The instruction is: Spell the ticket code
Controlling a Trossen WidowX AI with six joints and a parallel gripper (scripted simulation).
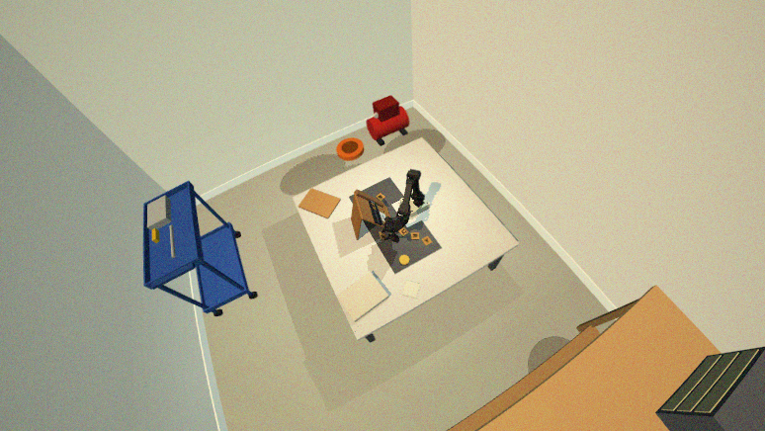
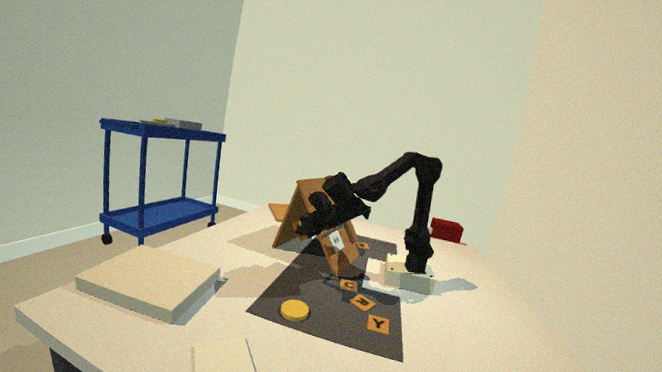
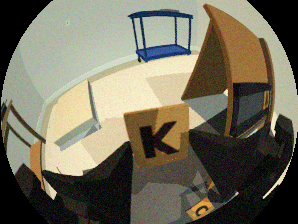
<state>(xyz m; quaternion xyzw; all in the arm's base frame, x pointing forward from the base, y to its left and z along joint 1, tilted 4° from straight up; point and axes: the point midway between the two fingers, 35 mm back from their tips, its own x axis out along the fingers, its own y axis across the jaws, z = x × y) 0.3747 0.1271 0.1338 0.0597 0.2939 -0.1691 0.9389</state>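
My gripper tip is now 160 mm to the left of the white ticket, 110 mm past it and 70 mm above it. Round my gripper tip: pale pad 360 mm to the left, 160 mm below, 50 mm ahead; yellow disc 170 mm to the left, 150 mm below, 40 mm behind; dark mat 200 mm behind, 160 mm below, 140 mm to the right.
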